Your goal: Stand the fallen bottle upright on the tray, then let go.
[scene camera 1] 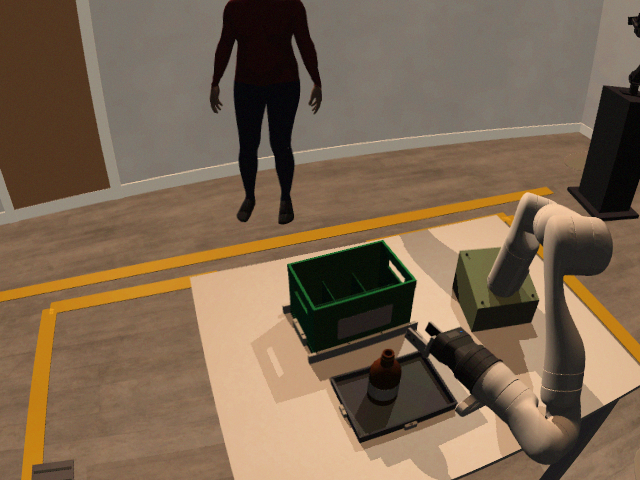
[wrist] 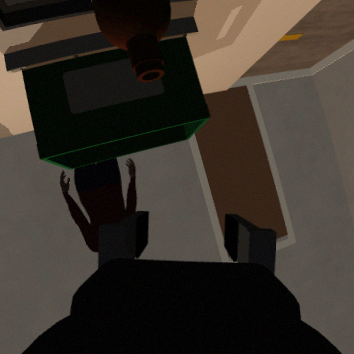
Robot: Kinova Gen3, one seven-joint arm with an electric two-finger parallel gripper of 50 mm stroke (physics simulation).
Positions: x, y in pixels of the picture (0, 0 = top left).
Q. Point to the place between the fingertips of my gripper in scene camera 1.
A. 417, 328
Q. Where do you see a brown bottle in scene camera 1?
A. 385, 373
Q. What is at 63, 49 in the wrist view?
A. A grey rail.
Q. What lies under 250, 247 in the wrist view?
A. My gripper.
